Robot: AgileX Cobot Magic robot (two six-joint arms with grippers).
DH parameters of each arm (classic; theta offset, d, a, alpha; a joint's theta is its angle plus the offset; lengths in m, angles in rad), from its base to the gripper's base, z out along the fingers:
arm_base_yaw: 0 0.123 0 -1.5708
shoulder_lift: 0.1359 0 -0.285 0
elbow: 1.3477 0 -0.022 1.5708
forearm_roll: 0 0.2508 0 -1.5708
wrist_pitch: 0 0 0.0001 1.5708
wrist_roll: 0 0.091 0 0
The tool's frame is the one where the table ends.
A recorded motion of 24 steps. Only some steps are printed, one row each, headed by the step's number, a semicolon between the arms.
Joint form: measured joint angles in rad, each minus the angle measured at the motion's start. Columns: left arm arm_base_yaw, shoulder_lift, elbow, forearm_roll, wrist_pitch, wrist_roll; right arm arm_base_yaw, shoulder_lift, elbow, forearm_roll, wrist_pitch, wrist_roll.
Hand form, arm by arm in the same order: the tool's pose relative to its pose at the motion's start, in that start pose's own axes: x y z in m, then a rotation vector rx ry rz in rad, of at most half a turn. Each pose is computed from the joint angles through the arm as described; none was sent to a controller.
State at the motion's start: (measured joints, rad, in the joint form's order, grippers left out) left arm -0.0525 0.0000 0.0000 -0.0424 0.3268 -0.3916; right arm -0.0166 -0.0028 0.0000 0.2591 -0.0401 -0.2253
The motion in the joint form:
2: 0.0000 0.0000 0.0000 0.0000 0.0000 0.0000; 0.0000 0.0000 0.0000 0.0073 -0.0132 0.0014
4: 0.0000 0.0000 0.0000 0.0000 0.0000 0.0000; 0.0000 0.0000 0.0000 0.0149 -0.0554 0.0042
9: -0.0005 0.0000 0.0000 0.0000 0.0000 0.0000; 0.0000 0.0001 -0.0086 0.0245 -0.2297 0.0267
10: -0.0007 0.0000 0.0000 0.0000 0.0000 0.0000; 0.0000 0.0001 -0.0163 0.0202 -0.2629 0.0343
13: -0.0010 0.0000 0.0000 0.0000 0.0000 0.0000; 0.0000 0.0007 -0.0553 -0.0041 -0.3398 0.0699
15: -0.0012 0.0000 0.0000 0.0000 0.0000 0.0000; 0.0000 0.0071 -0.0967 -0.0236 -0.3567 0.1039
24: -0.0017 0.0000 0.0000 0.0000 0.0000 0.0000; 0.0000 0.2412 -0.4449 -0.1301 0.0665 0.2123
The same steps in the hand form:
2: 0.0000 0.0000 0.0000 0.0000 0.0000 0.0000; -0.0012 -0.0003 0.0000 0.0033 -0.0128 0.0087
4: 0.0000 0.0000 0.0000 0.0000 0.0000 0.0000; -0.0049 -0.0013 -0.0001 0.0132 -0.0538 0.0191
9: 0.0000 0.0000 0.0000 0.0004 0.0002 0.0001; -0.0230 -0.0051 -0.0026 0.0515 -0.2323 0.0512
10: 0.0000 0.0000 0.0000 0.0006 0.0003 0.0002; -0.0284 -0.0056 -0.0037 0.0568 -0.2727 0.0548
13: 0.0000 0.0000 0.0000 0.0009 0.0004 0.0002; -0.0481 -0.0060 -0.0079 0.0600 -0.3883 0.0679
15: 0.0000 -0.0001 0.0000 0.0011 0.0005 0.0003; -0.0630 -0.0053 -0.0104 0.0502 -0.4416 0.0838
24: 0.0000 -0.0001 0.0000 0.0015 0.0007 0.0004; -0.1267 0.0057 0.0170 -0.0240 -0.1374 0.0827

